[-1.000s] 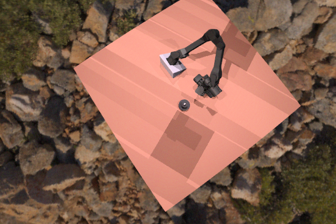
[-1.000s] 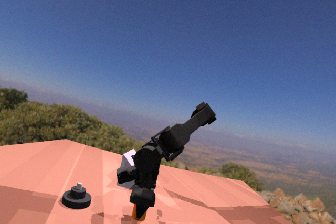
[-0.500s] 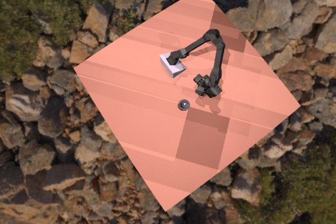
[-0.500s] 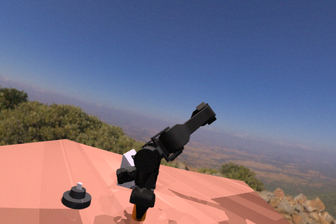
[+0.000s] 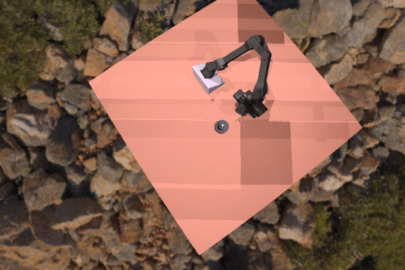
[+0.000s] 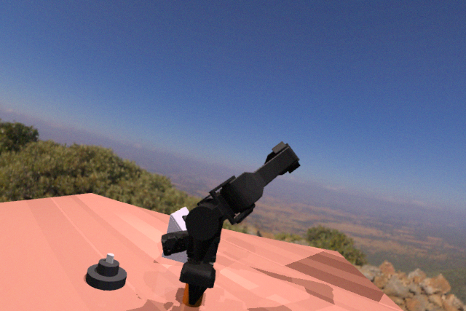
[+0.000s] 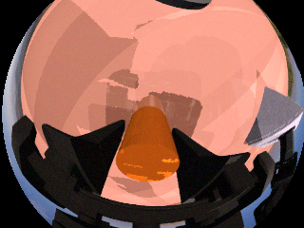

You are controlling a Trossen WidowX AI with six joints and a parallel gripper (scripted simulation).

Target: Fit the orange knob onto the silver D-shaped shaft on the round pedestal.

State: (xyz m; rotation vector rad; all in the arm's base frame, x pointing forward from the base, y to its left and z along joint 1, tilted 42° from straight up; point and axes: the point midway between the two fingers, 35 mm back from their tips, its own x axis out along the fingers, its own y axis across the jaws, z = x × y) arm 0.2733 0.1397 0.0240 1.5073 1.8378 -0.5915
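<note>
Right now my gripper tip is 3 cm below the orange knob. The rest, counted from my gripper tip: round black pedestal 4 cm ahead, 19 cm to the right, 2 cm above.
</note>
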